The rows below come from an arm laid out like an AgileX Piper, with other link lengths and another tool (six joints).
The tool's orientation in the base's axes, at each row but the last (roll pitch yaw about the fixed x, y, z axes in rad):
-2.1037 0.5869 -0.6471
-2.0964 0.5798 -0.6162
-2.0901 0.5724 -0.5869
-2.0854 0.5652 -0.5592
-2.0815 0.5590 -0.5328
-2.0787 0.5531 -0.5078
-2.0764 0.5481 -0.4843
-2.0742 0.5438 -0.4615
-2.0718 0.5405 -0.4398
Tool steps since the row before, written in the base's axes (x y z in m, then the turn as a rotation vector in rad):
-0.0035 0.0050 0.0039 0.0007 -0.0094 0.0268
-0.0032 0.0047 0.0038 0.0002 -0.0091 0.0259
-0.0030 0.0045 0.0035 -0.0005 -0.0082 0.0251
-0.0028 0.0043 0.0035 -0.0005 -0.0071 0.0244
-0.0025 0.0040 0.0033 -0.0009 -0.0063 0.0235
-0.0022 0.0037 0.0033 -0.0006 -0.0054 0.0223
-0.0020 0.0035 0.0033 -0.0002 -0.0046 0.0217
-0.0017 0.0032 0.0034 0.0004 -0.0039 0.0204
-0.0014 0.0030 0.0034 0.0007 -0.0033 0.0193
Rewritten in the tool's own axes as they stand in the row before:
-0.0070 -0.0010 0.0016 -0.0097 -0.0186 -0.0192
-0.0065 -0.0012 0.0016 -0.0097 -0.0176 -0.0187
-0.0061 -0.0012 0.0017 -0.0101 -0.0167 -0.0177
-0.0058 -0.0015 0.0017 -0.0102 -0.0164 -0.0165
-0.0053 -0.0016 0.0016 -0.0104 -0.0156 -0.0155
-0.0049 -0.0018 0.0015 -0.0099 -0.0151 -0.0141
-0.0046 -0.0020 0.0014 -0.0096 -0.0151 -0.0131
-0.0043 -0.0022 0.0012 -0.0088 -0.0146 -0.0118
-0.0039 -0.0024 0.0011 -0.0082 -0.0141 -0.0108

